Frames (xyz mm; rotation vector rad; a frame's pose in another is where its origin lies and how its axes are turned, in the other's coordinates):
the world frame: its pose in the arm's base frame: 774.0 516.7 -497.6 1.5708 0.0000 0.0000
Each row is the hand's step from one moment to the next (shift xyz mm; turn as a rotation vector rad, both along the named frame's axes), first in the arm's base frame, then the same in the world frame.
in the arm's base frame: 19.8 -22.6 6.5 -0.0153 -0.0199 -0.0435
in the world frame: 19.8 6.5 22.6 -0.0153 -0.0435 0.0199
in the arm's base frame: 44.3 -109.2 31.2 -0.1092 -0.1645 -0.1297
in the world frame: 44.3 31.2 109.2 -0.1092 -0.1297 0.1645
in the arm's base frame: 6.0 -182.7 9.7 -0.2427 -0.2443 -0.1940
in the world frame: 6.0 9.7 182.7 -0.2427 -0.1940 0.2443
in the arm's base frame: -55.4 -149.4 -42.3 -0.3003 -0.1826 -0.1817
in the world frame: -55.4 -42.3 149.4 -0.3003 -0.1817 0.1826
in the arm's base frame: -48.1 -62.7 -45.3 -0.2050 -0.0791 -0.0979
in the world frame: -48.1 -45.3 62.7 -0.2050 -0.0979 0.0791
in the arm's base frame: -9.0 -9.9 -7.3 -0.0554 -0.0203 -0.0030
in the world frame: -9.0 -7.3 9.9 -0.0554 -0.0030 0.0203
